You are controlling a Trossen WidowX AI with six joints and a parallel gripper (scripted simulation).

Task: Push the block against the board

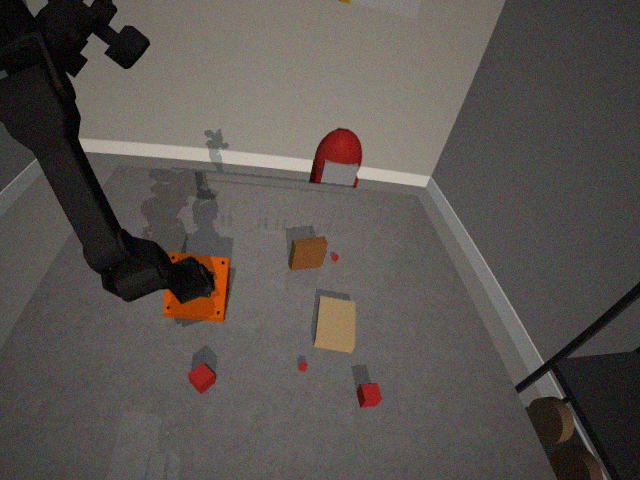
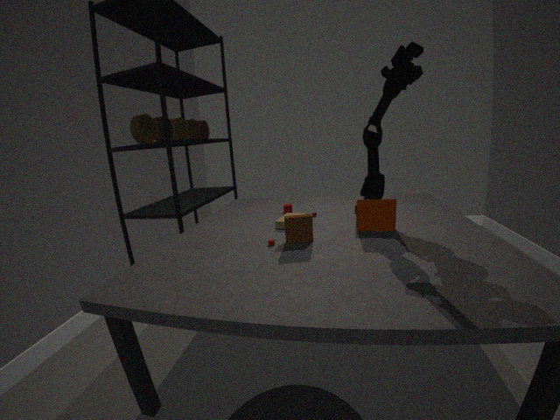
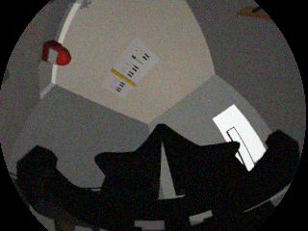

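Right now the square block is 400 mm ahead of my gripper tip, 170 mm to the left of it and 650 mm below it. Also, from my gripper tip: board 480 mm ahead, 50 mm to the right, 690 mm below.
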